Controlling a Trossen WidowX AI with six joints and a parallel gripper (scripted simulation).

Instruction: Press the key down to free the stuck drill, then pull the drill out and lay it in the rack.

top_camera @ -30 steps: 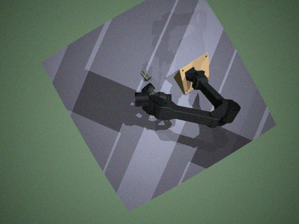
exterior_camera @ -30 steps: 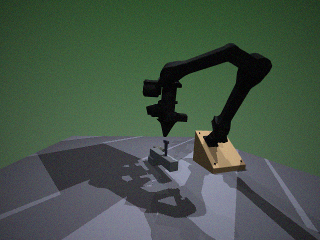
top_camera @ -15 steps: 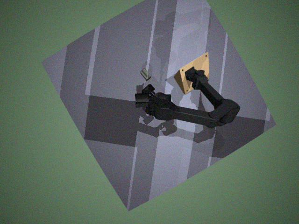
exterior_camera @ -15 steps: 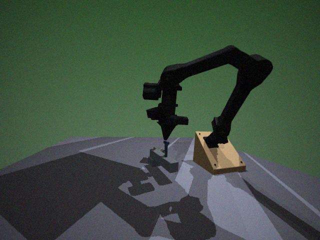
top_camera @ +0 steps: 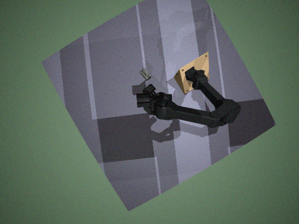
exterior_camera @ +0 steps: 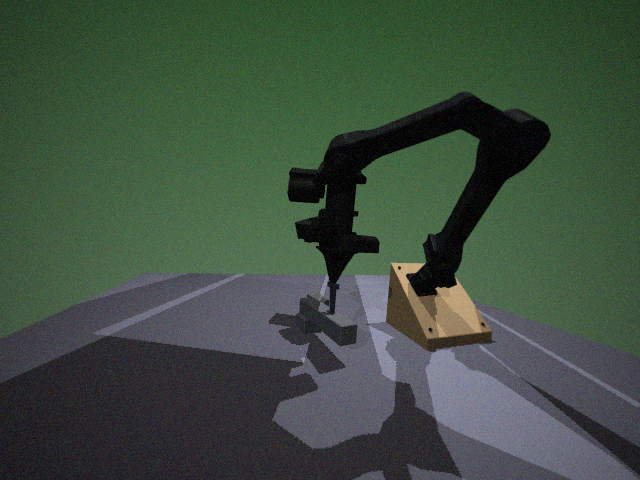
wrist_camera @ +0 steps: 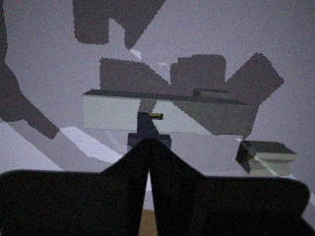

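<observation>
Right now the dark key is 30 mm below my gripper tip. From my gripper tip the other things lie so: grey-olive block (50 mm behind, 200 mm to the right, 120 mm below); then drill (10 mm ahead, 50 mm to the right, 80 mm below); then dark block (30 mm to the right, 90 mm below).
</observation>
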